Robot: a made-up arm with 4 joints.
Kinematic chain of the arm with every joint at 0, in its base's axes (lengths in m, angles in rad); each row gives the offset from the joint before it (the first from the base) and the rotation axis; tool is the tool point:
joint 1: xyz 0 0 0.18 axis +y
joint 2: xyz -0.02 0 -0.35 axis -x
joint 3: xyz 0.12 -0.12 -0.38 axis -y
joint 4: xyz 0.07 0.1 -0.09 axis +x
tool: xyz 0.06 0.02 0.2
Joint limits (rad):
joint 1: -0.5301..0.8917
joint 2: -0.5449..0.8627
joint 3: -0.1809..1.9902
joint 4: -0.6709..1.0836
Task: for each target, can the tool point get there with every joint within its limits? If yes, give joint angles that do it. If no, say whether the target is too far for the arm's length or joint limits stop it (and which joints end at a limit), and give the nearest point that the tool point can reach.
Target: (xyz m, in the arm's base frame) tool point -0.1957 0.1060 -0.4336
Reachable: yes | joints 0.6756 -0.3627 -0.0093 -0.0502
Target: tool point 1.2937 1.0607 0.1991
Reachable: no: too far | nearest point 0.5019 0.2841 -0.2064 | short by 1.181 m
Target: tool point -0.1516 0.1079 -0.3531
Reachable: yes | joints 0.4345 -0.2582 1.0109 -0.2771
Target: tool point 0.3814 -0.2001 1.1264
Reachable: no: joint limits stop it (at a limit: joint 1, joint 2, joint 4) | nearest point 0.3549 -0.3332 -0.0624 | short by 1.197 m
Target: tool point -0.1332 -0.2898 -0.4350
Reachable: yes | joints 0.5873 0.4218 0.0011 0.9267
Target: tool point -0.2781 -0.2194 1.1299
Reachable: no: joint limits stop it (at a limit: joint 1, joint 2, joint 3) | nearest point -0.3278 -0.3179 -0.0772 | short by 1.212 m
